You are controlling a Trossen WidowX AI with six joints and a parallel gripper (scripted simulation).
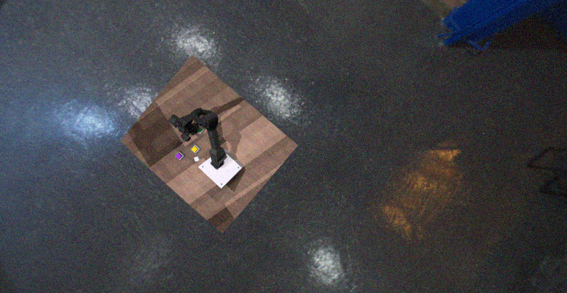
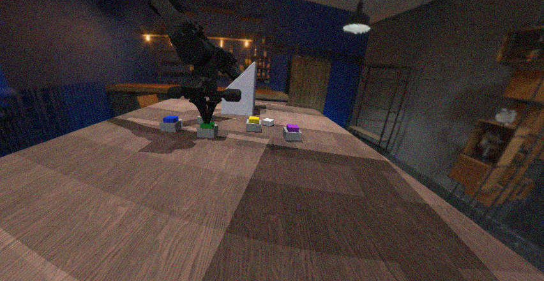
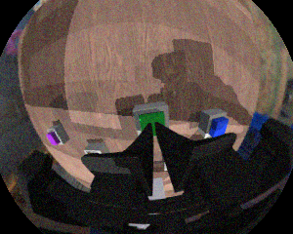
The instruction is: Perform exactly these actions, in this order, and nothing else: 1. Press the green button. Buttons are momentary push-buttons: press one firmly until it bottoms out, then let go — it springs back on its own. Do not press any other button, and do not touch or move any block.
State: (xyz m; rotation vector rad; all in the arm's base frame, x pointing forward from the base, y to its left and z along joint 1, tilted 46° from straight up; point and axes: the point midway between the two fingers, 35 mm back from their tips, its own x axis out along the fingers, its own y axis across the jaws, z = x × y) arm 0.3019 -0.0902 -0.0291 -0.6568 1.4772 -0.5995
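The green button lies 10 mm below my gripper tip. From my gripper tip the other things lie so: blue button (120 mm to the right, 20 mm behind); small white block (180 mm to the left, 130 mm behind, 20 mm below); yellow button (130 mm to the left, 80 mm behind).
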